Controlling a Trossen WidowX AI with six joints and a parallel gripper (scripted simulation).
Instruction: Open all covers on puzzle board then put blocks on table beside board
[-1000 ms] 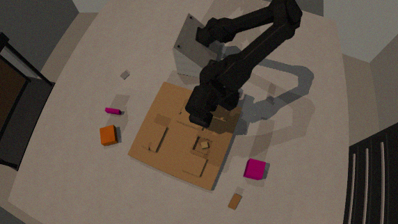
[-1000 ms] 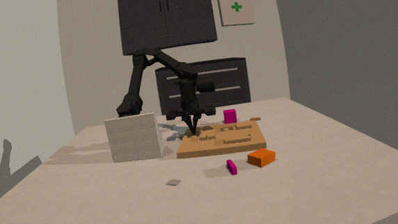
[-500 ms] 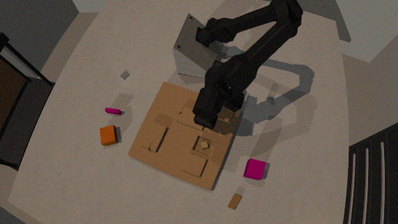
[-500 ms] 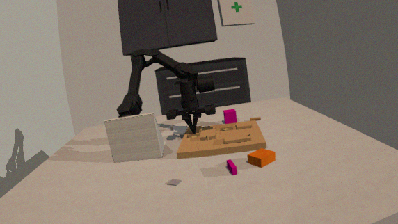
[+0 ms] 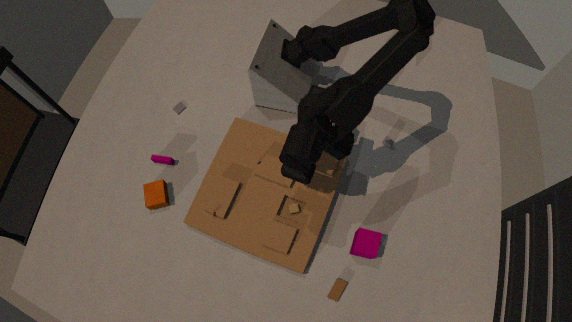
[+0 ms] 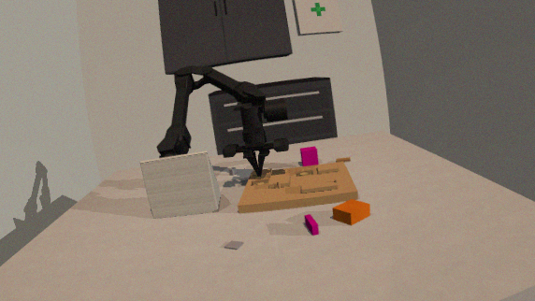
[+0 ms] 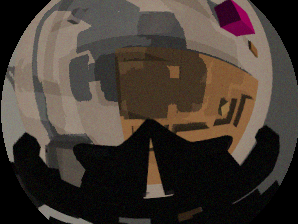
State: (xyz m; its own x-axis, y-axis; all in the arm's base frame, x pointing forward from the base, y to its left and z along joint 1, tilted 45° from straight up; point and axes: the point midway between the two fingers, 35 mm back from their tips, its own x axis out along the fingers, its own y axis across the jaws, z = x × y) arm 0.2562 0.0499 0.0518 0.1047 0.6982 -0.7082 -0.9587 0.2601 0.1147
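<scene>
My gripper tip is now 90 mm short of the tan puzzle board, 80 mm to the left of it and 10 mm above it. From my gripper tip the other things lie so: grey block 70 mm behind, 190 mm to the left, 20 mm below; magenta cube 190 mm ahead, 140 mm to the left; brown tile 300 mm ahead, 100 mm to the left, 30 mm below.
</scene>
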